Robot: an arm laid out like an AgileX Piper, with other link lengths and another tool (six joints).
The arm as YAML. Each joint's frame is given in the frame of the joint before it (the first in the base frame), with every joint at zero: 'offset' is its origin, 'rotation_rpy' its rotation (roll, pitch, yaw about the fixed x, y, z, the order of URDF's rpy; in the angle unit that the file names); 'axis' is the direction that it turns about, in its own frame. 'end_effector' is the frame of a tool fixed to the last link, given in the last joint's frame.
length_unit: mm
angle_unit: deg
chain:
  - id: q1
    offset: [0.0, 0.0, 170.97]
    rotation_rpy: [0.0, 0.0, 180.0]
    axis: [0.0, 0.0, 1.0]
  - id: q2
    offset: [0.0, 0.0, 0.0]
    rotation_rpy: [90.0, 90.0, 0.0]
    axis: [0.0, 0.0, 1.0]
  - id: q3
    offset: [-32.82, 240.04, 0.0]
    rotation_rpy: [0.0, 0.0, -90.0]
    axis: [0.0, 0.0, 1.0]
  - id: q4
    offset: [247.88, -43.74, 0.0]
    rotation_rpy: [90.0, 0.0, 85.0]
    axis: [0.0, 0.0, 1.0]
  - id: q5
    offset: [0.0, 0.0, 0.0]
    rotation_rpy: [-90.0, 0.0, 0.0]
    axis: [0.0, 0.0, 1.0]
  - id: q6
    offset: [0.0, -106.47, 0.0]
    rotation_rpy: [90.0, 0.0, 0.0]
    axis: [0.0, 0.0, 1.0]
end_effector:
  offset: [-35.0, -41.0, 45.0]
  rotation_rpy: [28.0, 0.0, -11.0]
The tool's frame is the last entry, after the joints.
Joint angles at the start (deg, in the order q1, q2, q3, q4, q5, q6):
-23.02 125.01 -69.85 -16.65 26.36 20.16
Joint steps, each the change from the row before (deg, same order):
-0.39 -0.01 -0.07 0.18 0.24 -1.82
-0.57 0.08 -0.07 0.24 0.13 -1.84
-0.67 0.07 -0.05 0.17 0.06 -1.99
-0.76 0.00 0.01 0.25 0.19 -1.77
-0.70 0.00 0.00 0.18 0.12 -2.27
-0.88 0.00 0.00 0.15 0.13 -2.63
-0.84 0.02 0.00 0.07 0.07 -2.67
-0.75 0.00 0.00 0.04 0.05 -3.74
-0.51 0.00 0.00 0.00 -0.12 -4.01
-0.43 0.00 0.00 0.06 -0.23 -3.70
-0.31 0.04 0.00 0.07 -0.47 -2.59
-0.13 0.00 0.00 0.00 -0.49 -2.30
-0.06 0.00 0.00 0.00 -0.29 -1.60
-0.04 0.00 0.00 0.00 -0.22 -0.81
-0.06 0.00 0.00 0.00 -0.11 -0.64
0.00 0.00 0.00 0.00 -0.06 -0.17
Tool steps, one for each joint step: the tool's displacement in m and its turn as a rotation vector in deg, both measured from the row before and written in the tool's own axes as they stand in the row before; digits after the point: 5 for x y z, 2 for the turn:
-0.00047 -0.00161 0.00102 0.05 -0.40 -1.23
0.00006 -0.00219 0.00209 0.03 -0.29 -1.07
0.00010 -0.00273 0.00238 0.07 -0.39 -1.15
0.00113 -0.00337 0.00257 0.05 -0.09 -0.88
0.00039 -0.00286 0.00217 0.06 -0.46 -1.38
0.00076 -0.00368 0.00274 0.10 -0.52 -1.59
0.00069 -0.00334 0.00262 0.11 -0.63 -1.70
-0.00038 -0.00242 0.00191 0.10 -1.23 -2.72
-0.00166 -0.00105 0.00087 0.11 -1.66 -3.10
-0.00179 -0.00076 0.00059 0.10 -1.64 -2.79
-0.00176 -0.00064 0.00053 0.14 -1.36 -1.81
-0.00247 -0.00021 -0.00020 0.19 -1.40 -1.72
-0.00172 0.00003 -0.00022 0.12 -0.95 -1.24
-0.00099 -0.00013 -0.00009 0.10 -0.53 -0.59
-0.00048 -0.00015 0.00003 0.05 -0.35 -0.47
-0.00028 -0.00001 -0.00005 0.03 -0.13 -0.12

